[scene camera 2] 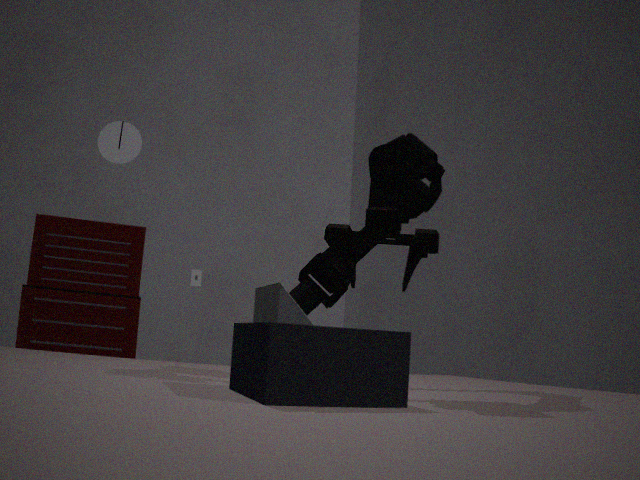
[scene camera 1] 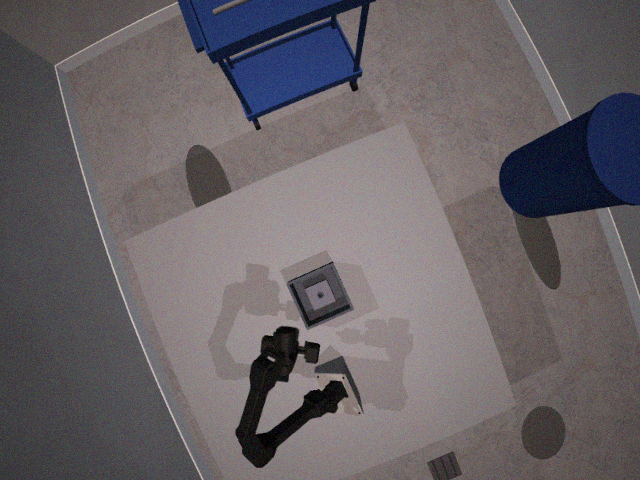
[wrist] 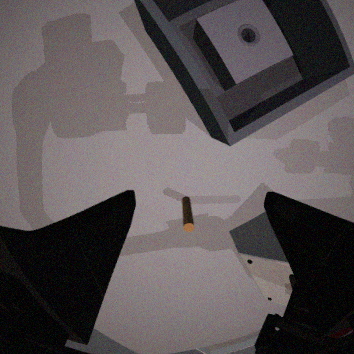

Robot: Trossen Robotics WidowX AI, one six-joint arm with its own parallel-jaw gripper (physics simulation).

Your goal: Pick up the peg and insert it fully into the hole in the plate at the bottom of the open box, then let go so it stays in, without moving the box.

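Pixels of known places: gripper, fingertip midpoint: (scene camera 2: 378,289) (wrist: 201,198); arm's base, link origin: (scene camera 2: 291,309) (scene camera 1: 339,388).
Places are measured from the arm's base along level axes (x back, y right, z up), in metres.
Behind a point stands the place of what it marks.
Note:
The peg (wrist: 188,215) @[x -0.169, y -0.110, z -0.075 m], a thin dark brown cylinder with an orange top end, stands upright on the table in the wrist view. It does not show in either scene view. My gripper (wrist: 201,198) @[x -0.236, y -0.071, z 0.031 m] (scene camera 2: 378,288) @[x -0.236, y -0.071, z 0.031 m] is open and empty, with its fingers wide apart and above the peg; in the wrist view the peg appears between them, a little left of middle. The open dark grey box (scene camera 1: 342,286) @[x -0.334, y 0.156, z -0.040 m] (scene camera 2: 336,366) @[x -0.427, y 0.072, z -0.088 m] (wrist: 290,105) @[x -0.241, y 0.049, z -0.040 m] stands apart from the peg. Inside is the pale plate (scene camera 1: 312,300) @[x -0.325, y 0.030, z -0.080 m] (wrist: 225,40) @[x -0.337, y 0.037, z -0.080 m] with its round hole (scene camera 1: 320,295) (wrist: 248,34) @[x -0.335, y 0.074, z -0.092 m], which looks empty. The box hides the plate in scene camera 2.
A grey wedge-shaped stand (scene camera 1: 334,365) @[x -0.062, y 0.009, z -0.068 m] (scene camera 2: 266,304) @[x 0.015, y 0.047, z 0.007 m] (wrist: 257,242) @[x -0.062, y -0.041, z -0.079 m] with a pale sloping face carries the arm's base, close to the gripper. The pale table (scene camera 1: 361,206) @[x -0.585, y 0.352, z -0.138 m] has several arm shadows. A blue cart (scene camera 1: 299,74) and a blue cylinder (scene camera 1: 553,160) are beyond the table.

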